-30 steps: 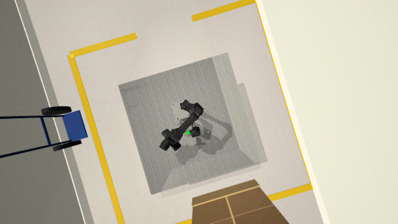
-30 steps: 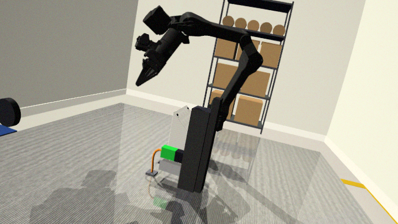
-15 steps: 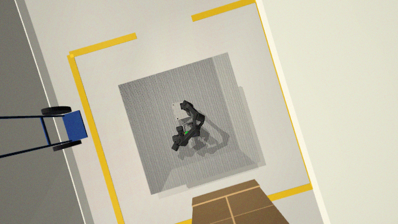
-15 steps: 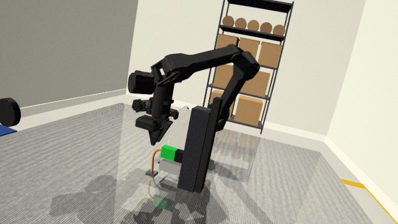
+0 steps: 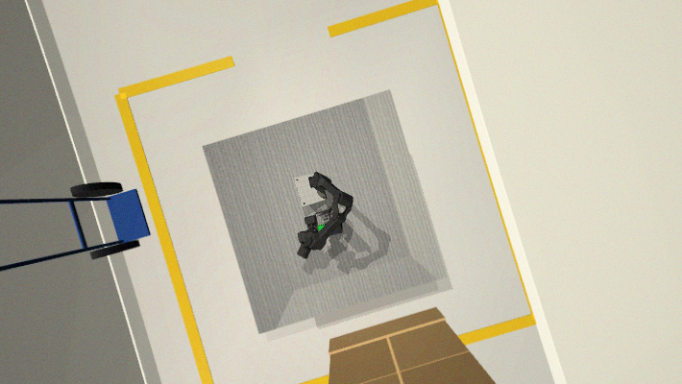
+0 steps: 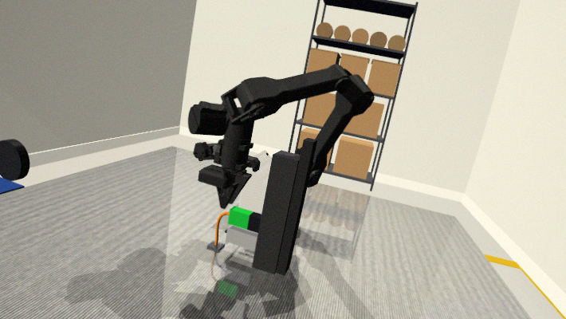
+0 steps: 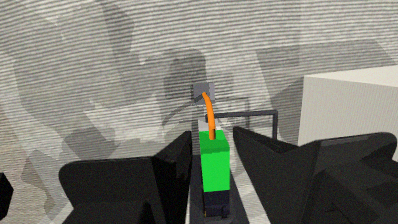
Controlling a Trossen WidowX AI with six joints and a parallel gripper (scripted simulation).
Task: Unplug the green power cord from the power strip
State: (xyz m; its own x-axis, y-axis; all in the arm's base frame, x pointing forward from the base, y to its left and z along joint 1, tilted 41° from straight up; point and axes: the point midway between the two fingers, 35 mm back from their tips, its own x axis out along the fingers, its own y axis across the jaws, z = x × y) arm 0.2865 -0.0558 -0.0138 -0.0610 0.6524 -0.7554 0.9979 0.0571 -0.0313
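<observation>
My gripper tip is now 5 cm to the right of the green plug, 1 cm past it and 1 cm above it. From my gripper tip the other things lie so: small grey anchor: 10 cm below, 1 cm to the right.
</observation>
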